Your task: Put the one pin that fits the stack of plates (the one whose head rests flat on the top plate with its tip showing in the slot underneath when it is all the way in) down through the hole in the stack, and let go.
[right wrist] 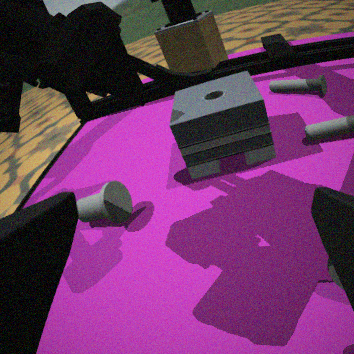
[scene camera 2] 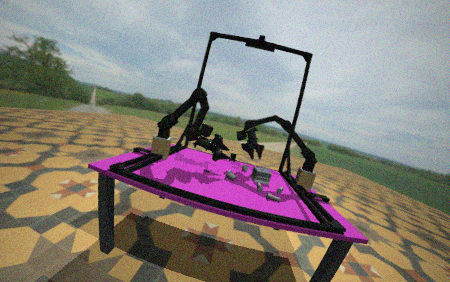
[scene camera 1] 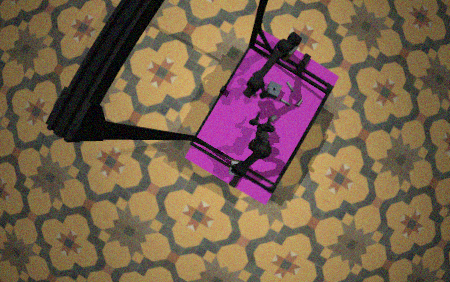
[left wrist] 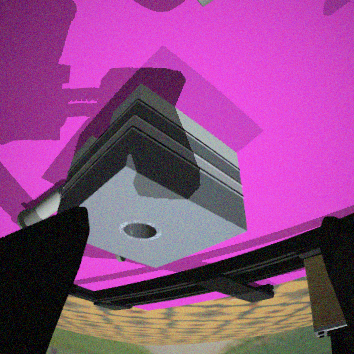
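Note:
The grey stack of plates point(scene camera 1: 274, 90) point(scene camera 2: 261, 175) point(left wrist: 195, 220) point(right wrist: 220, 120) stands upright on the table, with an open round hole in its top plate. In the right wrist view, a wide-headed pin point(right wrist: 118, 202) lies left of it, and two slimmer pins, one at the upper right point(right wrist: 292, 86) and one at the right edge point(right wrist: 327, 129), lie flat. In scene camera 2, a pin point(scene camera 2: 230, 175) lies left of the stack and another pin point(scene camera 2: 273, 197) lies in front. My left gripper point(scene camera 1: 256, 94) point(scene camera 2: 254, 154) is open and empty above the table beside the stack. My right gripper point(scene camera 1: 263, 121) point(scene camera 2: 225, 158) is open and empty above the table.
The magenta table point(scene camera 1: 215, 125) point(scene camera 2: 165, 177) has black rails point(scene camera 2: 225, 204) along its edges. A tall black frame point(scene camera 2: 303, 90) rises over it. In scene camera 1 the two grippers are close together, one above the other. Arm shadows fall across the table.

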